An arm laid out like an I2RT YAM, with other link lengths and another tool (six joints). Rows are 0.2 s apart.
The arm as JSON. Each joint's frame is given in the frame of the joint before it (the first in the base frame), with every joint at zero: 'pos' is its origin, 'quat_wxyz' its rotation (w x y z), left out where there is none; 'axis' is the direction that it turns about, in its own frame. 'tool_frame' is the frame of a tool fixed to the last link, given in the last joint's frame.
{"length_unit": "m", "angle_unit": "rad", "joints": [
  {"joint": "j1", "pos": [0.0, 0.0, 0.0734], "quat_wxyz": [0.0, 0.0, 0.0, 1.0], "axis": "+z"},
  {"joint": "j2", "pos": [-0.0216, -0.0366, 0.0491], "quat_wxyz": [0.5, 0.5, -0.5, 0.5], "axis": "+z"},
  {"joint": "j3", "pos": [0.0, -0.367, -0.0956], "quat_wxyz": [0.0, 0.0, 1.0, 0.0], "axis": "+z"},
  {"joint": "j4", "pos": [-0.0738, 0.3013, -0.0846], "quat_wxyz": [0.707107, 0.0, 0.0, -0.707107], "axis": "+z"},
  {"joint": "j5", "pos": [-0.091, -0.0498, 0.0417], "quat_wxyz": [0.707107, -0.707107, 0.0, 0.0], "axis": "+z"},
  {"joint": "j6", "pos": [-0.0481, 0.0, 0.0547], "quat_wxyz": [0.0, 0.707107, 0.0, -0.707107], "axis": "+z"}
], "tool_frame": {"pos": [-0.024, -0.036, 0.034], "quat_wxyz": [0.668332, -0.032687, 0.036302, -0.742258]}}
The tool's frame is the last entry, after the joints.
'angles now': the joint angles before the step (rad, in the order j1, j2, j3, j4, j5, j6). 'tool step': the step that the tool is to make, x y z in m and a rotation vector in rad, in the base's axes. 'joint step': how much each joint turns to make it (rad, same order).
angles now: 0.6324, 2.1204, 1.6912, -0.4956, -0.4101, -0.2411
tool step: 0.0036, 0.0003, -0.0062, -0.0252, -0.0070, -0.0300
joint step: 0.0004, 0.0092, 0.0007, 0.0033, 0.0378, 0.0105
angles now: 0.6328, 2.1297, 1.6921, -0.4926, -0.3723, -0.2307
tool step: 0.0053, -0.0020, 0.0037, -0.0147, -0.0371, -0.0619
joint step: -0.0023, -0.0139, -0.0108, 0.0276, 0.0631, 0.0283
